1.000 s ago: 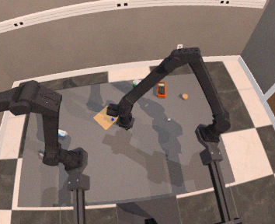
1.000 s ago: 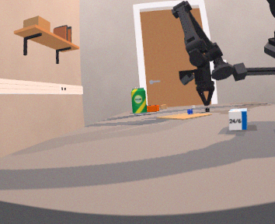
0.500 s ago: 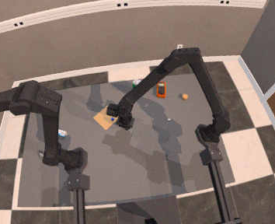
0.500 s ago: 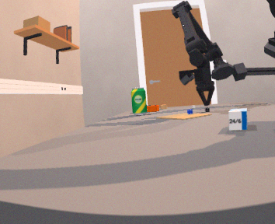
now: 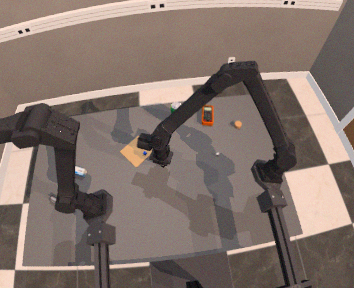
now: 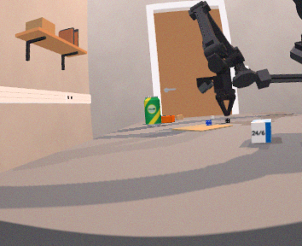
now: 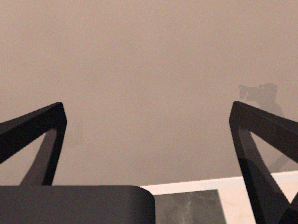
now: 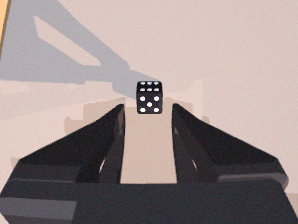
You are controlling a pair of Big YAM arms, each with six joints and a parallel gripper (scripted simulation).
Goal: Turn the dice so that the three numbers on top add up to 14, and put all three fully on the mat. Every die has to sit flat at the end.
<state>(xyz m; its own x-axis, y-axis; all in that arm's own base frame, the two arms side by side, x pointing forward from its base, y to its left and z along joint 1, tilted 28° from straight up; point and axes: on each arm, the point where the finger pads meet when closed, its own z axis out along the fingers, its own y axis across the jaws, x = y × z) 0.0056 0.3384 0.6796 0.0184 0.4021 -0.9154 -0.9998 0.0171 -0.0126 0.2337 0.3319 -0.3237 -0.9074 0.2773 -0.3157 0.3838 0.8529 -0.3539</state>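
The black die lies 3 cm below my right hand. Round my right hand: blue die (9 cm ahead, 9 cm to the left, 2 cm below); mat (12 cm ahead, 13 cm to the left, 3 cm below).
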